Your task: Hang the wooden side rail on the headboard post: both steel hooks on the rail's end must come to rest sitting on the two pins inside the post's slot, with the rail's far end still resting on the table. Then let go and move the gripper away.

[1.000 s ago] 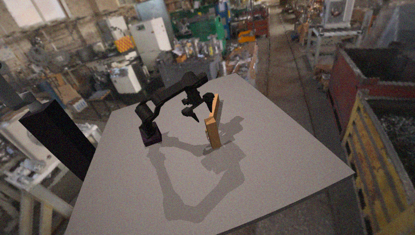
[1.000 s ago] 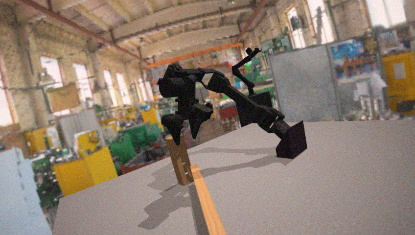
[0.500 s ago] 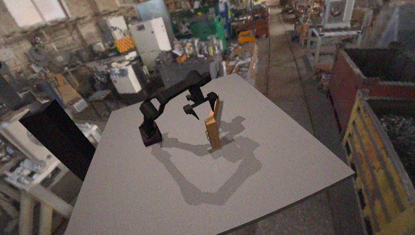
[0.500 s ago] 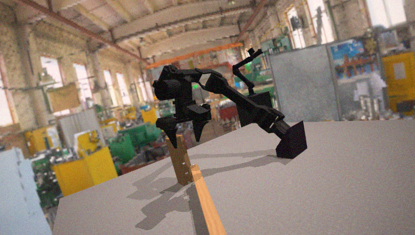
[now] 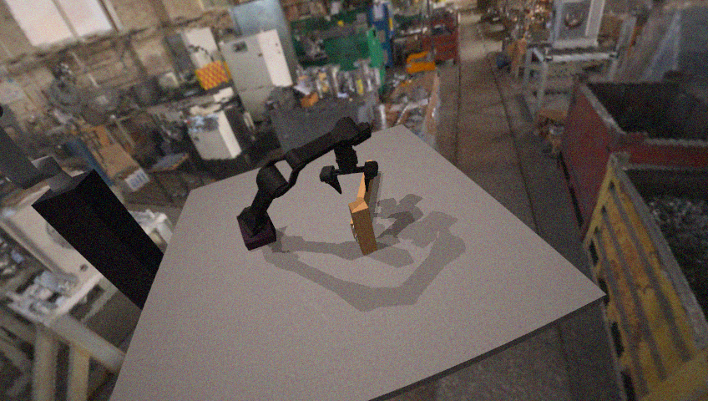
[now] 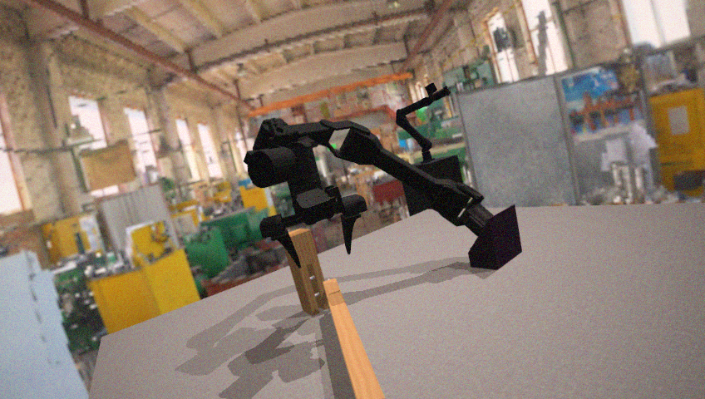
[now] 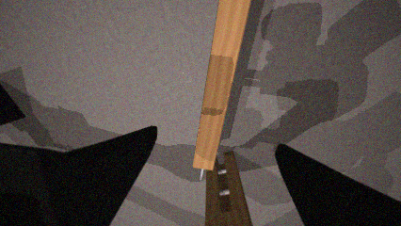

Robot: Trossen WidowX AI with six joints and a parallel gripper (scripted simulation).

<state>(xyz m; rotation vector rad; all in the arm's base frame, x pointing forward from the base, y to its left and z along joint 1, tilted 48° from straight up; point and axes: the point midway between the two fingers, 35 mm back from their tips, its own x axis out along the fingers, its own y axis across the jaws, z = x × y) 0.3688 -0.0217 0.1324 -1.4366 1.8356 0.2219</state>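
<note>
Right now my gripper tip is 13 cm to the left of the wooden headboard post, 5 cm above it and 2 cm past it.
</note>
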